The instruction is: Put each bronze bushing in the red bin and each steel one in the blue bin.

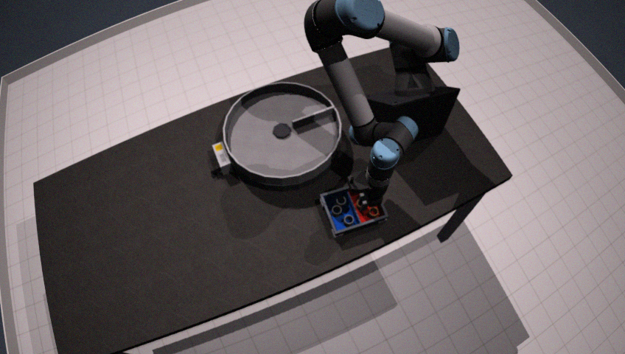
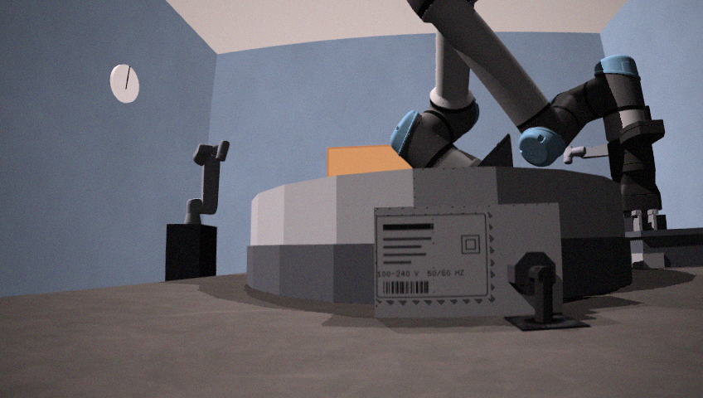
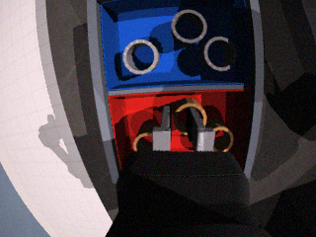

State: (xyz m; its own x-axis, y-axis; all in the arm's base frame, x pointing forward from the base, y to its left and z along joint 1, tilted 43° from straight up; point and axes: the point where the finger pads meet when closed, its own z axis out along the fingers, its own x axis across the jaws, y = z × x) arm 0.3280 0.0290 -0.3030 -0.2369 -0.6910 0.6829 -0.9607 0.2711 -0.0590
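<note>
Now: hand 3 cm short of the red bin, 2 cm above it and 1 cm to the left of it. From my hand the other things lie so: grey turntable (38 cm to the right, 11 cm ahead, 1 cm above).
</note>
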